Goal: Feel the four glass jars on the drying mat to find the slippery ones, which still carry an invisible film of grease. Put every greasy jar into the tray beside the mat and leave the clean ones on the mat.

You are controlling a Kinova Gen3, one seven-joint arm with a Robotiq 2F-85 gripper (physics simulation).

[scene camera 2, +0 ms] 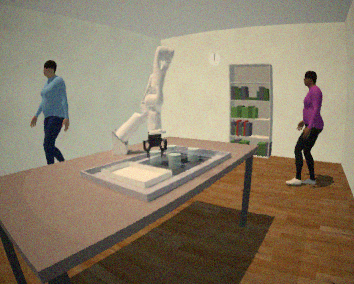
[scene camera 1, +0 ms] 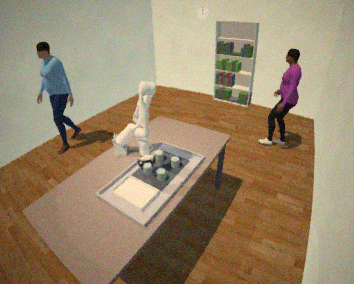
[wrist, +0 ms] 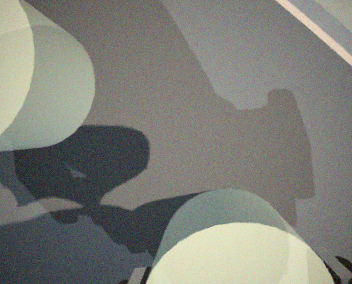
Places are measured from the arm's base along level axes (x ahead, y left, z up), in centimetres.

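Pixels of known places: gripper, fingertip midpoint: [scene camera 2: 155, 157] [scene camera 1: 147, 168] [wrist: 231, 279]; arm's base at its link origin: [scene camera 2: 120, 137] [scene camera 1: 120, 141].
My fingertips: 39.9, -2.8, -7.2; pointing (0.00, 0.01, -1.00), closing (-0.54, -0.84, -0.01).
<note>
Ahead of a thing's pixels: the offset from my fingertips to its top centre, as dx, dy, dz. "spot": to the spot under its first point. Level surfaces: height alone.
Four pale green-grey glass jars stand on the dark drying mat @[dz -3.2] [scene camera 1: 168, 169] [scene camera 2: 187, 163]. My gripper [scene camera 1: 146, 161] [scene camera 2: 155, 151] [wrist: 241, 271] points down with its fingers on either side of one jar @[+0.2, -0.1, +3.9] [scene camera 1: 148, 169] [scene camera 2: 155, 157] [wrist: 240, 250], shut on it. This jar is upright, down at or very near the mat; its base is hidden in the wrist view. A second jar @[-4.7, +17.6, +3.8] [scene camera 1: 159, 156] is behind it, a third jar @[+11.5, +19.6, +3.8] [scene camera 1: 175, 162] [scene camera 2: 193, 151] stands to the right, a fourth jar @[+13.2, +2.1, +3.8] [scene camera 1: 161, 174] [scene camera 2: 174, 160] is nearer the tray. The cream tray @[+9.5, -21.8, -0.5] [scene camera 1: 136, 192] [scene camera 2: 140, 174] holds no jar.
A raised grey rim @[spot: +18.1, -39.0, -0.7] [scene camera 1: 122, 210] [scene camera 2: 115, 187] surrounds the mat and tray on the table @[dz -3.7] [scene camera 1: 75, 210] [scene camera 2: 65, 210]. Another jar [wrist: 60, 75] is at the upper left of the wrist view. Two people stand beyond the table, and a bookshelf is at the back wall.
</note>
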